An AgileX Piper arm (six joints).
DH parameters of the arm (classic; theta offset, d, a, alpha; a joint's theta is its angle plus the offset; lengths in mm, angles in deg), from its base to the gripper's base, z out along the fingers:
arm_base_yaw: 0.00 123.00 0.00 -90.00
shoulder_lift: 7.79 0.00 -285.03 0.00
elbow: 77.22 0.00 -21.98 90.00
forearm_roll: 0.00 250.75 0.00 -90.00
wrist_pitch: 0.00 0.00 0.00 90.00
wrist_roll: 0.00 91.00 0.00 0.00
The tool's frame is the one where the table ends.
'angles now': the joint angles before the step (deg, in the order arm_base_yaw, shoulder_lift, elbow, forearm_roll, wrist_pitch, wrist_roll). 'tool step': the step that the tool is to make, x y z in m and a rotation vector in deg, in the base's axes. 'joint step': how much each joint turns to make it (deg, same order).
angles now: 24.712, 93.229, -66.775, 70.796, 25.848, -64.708
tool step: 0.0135, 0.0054, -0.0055, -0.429, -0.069, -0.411
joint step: 0.016, 3.063, -2.642, -0.009, -0.620, -0.247
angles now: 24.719, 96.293, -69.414, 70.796, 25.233, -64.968
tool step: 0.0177, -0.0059, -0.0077, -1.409, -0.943, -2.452
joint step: -1.495, 2.734, -1.921, 0.013, -1.797, -1.312
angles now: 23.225, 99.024, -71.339, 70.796, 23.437, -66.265
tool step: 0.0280, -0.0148, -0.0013, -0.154, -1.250, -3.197
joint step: -3.380, 3.577, -4.370, 0.012, -0.159, -0.696
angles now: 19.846, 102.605, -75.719, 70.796, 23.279, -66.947
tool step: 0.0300, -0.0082, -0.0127, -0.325, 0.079, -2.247
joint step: -2.325, 5.486, -5.109, 0.120, -0.097, -0.447
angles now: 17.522, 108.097, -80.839, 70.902, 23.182, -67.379
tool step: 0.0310, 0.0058, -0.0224, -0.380, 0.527, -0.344
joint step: -0.464, 7.529, -6.818, -0.002, -0.001, -0.255
